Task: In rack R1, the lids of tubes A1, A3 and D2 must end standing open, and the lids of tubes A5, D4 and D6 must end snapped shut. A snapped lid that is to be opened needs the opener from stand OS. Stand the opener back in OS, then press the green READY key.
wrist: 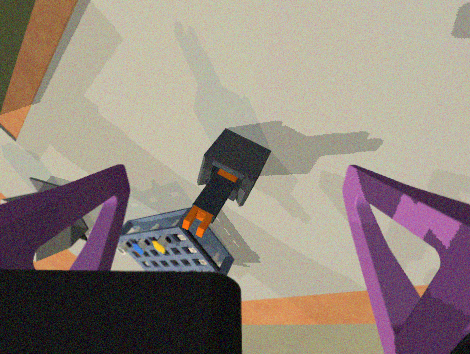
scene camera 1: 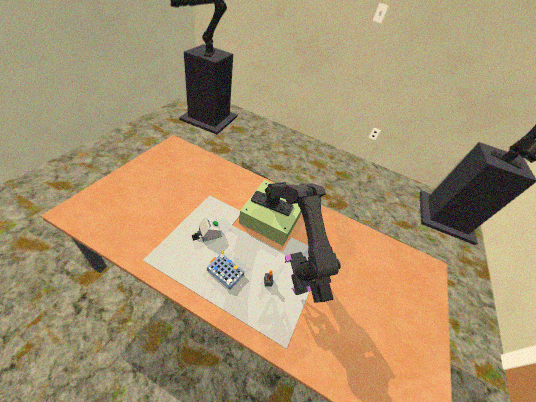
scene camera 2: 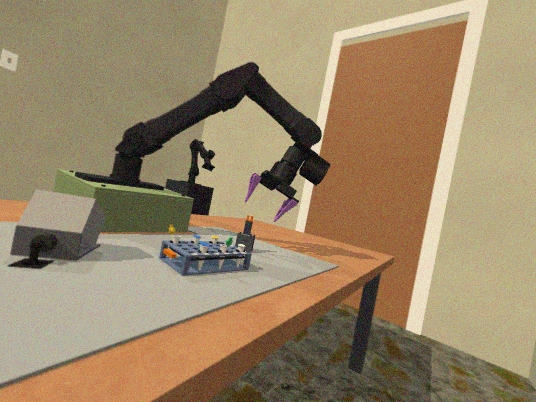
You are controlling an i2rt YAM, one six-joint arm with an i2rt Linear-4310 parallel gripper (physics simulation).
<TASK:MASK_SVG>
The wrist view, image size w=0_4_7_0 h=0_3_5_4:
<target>my gripper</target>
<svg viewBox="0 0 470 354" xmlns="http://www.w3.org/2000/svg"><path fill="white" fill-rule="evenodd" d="M349 165L342 193L349 226L384 354L470 354L470 204L409 186L357 165ZM370 204L435 248L439 254L440 268L422 297L420 297L388 247ZM0 204L0 354L242 354L241 288L229 276L207 271L110 271L130 196L130 184L123 164L117 164L56 188ZM103 203L83 249L69 270L36 270L34 268L34 255L40 246Z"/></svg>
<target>black and orange lid opener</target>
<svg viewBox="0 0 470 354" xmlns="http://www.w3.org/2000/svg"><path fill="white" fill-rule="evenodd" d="M222 169L209 180L192 204L192 208L183 222L182 227L188 230L195 218L201 220L202 222L196 233L200 237L203 236L209 224L214 222L238 179Z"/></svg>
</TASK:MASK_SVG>
